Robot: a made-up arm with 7 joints. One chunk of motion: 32 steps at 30 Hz.
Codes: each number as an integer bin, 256 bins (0 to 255) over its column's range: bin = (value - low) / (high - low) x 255, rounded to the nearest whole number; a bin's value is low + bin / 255 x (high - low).
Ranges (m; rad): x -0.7..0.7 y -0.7..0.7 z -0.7..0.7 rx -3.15..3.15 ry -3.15..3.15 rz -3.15..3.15
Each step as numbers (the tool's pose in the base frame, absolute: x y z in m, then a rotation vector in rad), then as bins.
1 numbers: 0.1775 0.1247 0.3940 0.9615 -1.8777 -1.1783
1 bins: 160 150 199 166 51 80
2 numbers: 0.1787 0.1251 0.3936 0.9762 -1.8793 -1.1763
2 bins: 160 150 199 167 51 80
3 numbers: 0.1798 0.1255 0.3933 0.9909 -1.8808 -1.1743
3 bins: 160 150 199 168 51 80
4 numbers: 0.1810 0.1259 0.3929 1.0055 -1.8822 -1.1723
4 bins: 160 150 199 168 51 80
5 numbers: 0.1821 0.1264 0.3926 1.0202 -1.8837 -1.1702
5 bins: 161 151 199 169 51 80
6 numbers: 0.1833 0.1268 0.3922 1.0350 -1.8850 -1.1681
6 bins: 161 151 199 169 51 80
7 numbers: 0.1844 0.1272 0.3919 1.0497 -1.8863 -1.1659
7 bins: 161 151 199 170 51 80
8 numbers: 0.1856 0.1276 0.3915 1.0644 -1.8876 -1.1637
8 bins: 161 151 199 171 51 80
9 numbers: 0.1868 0.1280 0.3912 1.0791 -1.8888 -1.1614
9 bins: 162 151 199 171 51 80
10 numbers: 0.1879 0.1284 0.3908 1.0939 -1.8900 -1.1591
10 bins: 162 151 199 172 51 81
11 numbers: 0.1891 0.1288 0.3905 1.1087 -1.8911 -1.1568
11 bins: 162 151 199 172 51 81
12 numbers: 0.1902 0.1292 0.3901 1.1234 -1.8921 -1.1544
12 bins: 162 151 199 173 51 81
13 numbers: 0.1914 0.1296 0.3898 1.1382 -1.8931 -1.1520
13 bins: 162 151 198 174 51 81
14 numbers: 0.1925 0.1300 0.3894 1.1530 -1.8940 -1.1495
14 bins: 163 151 198 174 51 81
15 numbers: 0.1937 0.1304 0.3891 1.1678 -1.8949 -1.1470
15 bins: 163 151 198 175 51 81
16 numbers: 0.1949 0.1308 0.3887 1.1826 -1.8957 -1.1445
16 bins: 163 151 198 175 51 81
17 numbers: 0.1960 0.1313 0.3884 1.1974 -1.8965 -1.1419
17 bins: 163 151 198 176 51 81
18 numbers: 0.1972 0.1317 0.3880 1.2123 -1.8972 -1.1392
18 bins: 163 151 198 177 51 81
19 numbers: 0.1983 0.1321 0.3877 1.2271 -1.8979 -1.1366
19 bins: 164 152 198 177 51 81
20 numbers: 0.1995 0.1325 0.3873 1.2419 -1.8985 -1.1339
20 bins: 164 152 198 178 51 82
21 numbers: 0.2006 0.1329 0.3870 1.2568 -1.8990 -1.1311
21 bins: 164 152 198 178 51 82
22 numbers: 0.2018 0.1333 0.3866 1.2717 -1.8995 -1.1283
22 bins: 164 152 198 179 51 82
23 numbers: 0.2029 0.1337 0.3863 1.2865 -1.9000 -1.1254
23 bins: 164 152 198 180 51 82
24 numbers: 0.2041 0.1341 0.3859 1.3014 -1.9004 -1.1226
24 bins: 165 152 198 180 51 82
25 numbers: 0.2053 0.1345 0.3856 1.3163 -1.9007 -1.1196
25 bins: 165 152 198 181 51 82
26 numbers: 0.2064 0.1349 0.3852 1.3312 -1.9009 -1.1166
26 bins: 165 152 198 181 51 82
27 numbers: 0.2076 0.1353 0.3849 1.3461 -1.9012 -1.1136
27 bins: 165 152 198 182 51 82
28 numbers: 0.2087 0.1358 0.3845 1.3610 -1.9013 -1.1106
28 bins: 166 152 198 183 51 83
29 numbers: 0.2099 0.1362 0.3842 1.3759 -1.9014 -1.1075
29 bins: 166 152 197 183 51 83
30 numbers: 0.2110 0.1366 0.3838 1.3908 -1.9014 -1.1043
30 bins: 166 152 197 184 51 83
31 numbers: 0.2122 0.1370 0.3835 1.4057 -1.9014 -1.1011
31 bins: 166 152 197 184 51 83
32 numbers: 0.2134 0.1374 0.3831 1.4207 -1.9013 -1.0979
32 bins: 166 153 197 185 51 83
